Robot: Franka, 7 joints.
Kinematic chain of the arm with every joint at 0, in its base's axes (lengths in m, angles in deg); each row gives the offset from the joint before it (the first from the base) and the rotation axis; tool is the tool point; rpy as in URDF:
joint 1: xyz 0 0 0.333 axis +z
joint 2: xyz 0 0 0 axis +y
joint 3: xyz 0 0 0.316 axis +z
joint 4: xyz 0.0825 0 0 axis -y
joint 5: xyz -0.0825 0 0.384 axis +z
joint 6: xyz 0 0 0 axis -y
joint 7: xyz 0.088 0 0 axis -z
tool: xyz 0 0 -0.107 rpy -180 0 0
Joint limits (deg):
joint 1: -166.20..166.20
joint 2: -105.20..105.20
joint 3: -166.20..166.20
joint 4: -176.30..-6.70
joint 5: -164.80..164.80
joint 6: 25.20..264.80
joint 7: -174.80..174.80
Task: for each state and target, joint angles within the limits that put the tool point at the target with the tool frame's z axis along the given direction. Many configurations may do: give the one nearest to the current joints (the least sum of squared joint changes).
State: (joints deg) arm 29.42 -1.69 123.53 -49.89 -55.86 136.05 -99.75
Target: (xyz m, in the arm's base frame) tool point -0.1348 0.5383 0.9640 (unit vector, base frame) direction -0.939 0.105 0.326
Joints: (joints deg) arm 73.04 53.41 129.66 -38.76 -23.86 129.55 -99.75
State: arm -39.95 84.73 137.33 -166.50 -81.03 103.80 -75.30
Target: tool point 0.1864 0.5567 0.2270 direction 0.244 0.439 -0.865
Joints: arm -3.34 92.07 86.51 -121.49 -119.89 107.42 -75.30
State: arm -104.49 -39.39 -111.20 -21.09 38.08 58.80 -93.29
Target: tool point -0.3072 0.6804 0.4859 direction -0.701 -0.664 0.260
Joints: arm -93.24 -71.74 -115.37 -34.93 46.84 75.39 -93.29
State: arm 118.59 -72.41 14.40 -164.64 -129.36 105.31 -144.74
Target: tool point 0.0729 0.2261 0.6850 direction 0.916 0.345 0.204
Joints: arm 111.85 -70.14 -8.12 -151.80 -109.02 94.22 -144.74
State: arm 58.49 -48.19 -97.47 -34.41 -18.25 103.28 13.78
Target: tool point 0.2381 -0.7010 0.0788 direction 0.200 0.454 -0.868
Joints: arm 85.33 -87.05 -126.09 -42.93 -35.89 92.99 13.78
